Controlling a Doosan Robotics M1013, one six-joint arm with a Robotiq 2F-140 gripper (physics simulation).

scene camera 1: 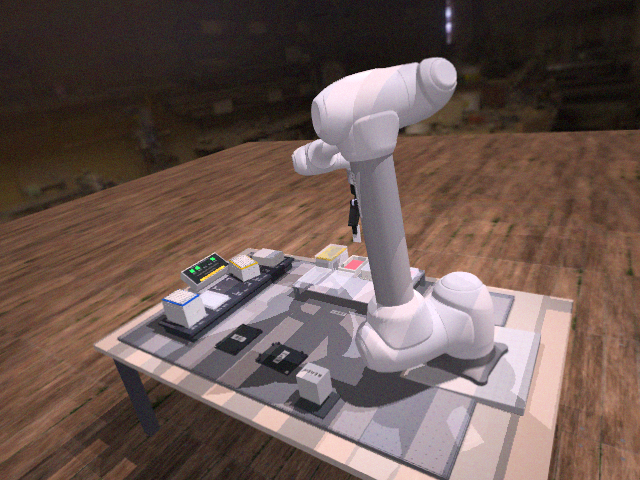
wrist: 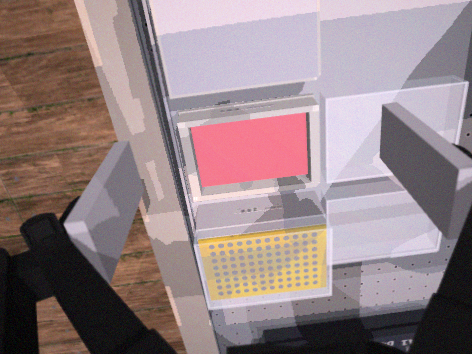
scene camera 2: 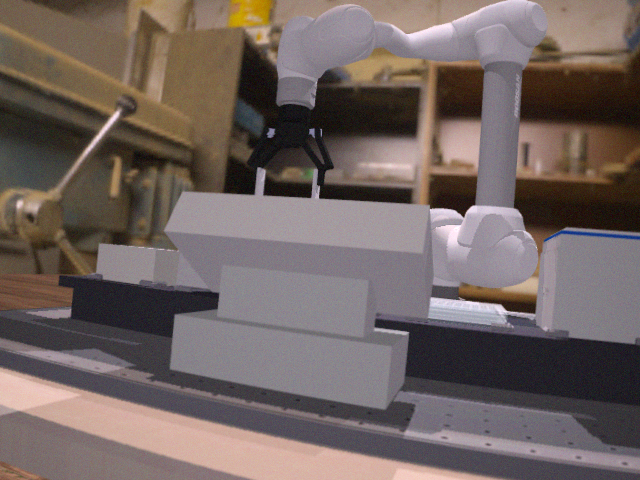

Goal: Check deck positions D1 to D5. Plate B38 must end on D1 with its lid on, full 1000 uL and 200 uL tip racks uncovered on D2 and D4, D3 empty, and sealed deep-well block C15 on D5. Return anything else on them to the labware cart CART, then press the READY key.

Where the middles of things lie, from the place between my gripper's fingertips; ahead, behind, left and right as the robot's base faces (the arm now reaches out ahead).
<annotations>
Now: the red-topped box [wrist: 270, 145] 7 cm ahead of my hand, 1 cm to the left of it and 15 cm below it.
</annotations>
